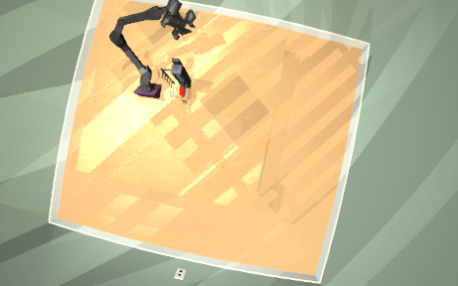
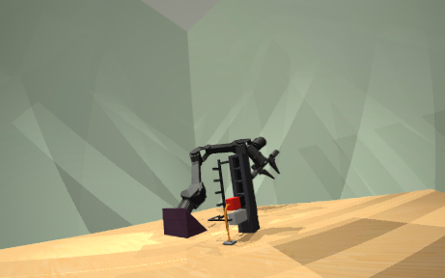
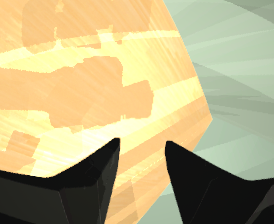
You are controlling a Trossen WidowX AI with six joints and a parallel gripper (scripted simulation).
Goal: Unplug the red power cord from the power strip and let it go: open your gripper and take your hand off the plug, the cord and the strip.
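My gripper tip is now 360 mm to the left of the red plug and 60 mm above it. Also, from my gripper tip: grey block (360 mm to the right, 110 mm below).
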